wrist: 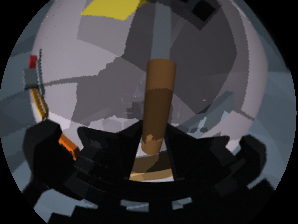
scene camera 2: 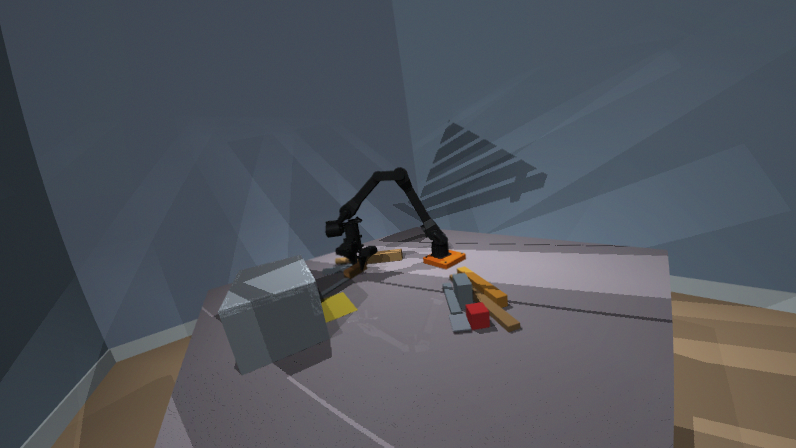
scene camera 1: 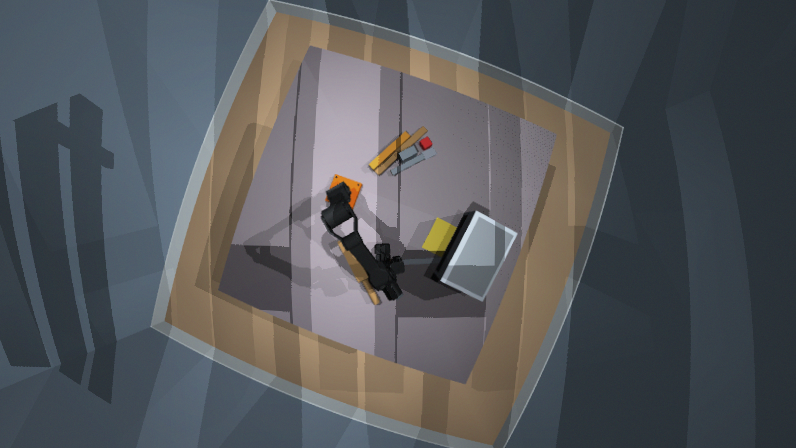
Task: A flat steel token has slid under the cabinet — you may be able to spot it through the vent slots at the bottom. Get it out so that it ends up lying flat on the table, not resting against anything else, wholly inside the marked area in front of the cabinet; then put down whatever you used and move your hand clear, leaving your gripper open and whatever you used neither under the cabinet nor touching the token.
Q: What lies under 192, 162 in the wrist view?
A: The gripper.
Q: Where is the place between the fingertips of the gripper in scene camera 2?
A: At 359, 269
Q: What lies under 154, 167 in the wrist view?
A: A wooden paddle.
